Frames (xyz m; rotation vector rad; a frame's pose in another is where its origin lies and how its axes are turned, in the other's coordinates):
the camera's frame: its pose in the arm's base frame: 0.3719 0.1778 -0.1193 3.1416 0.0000 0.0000
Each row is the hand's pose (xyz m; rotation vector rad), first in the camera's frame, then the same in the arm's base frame.
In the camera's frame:
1: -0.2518 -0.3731 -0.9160 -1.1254 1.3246 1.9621
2: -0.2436 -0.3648 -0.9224 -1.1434 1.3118 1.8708
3: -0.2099 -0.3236 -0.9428 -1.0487 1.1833 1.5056
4: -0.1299 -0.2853 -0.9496 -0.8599 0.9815 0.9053
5: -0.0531 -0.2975 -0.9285 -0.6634 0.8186 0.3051
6: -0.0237 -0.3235 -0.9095 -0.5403 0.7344 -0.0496
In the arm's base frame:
1: 0.1201 0.5509 0.7967 0.6463 -1.8173 1.2269
2: 0.1283 0.5426 0.8031 0.7219 -1.7502 1.2272
3: 0.1620 0.5014 0.8235 1.1523 -1.5295 1.2020
4: 0.2420 0.4631 0.8303 1.7847 -1.0352 1.1223
5: 0.3188 0.4753 0.8092 2.2480 -0.3820 1.0250
6: 0.3482 0.5013 0.7902 2.4302 0.0648 0.9600

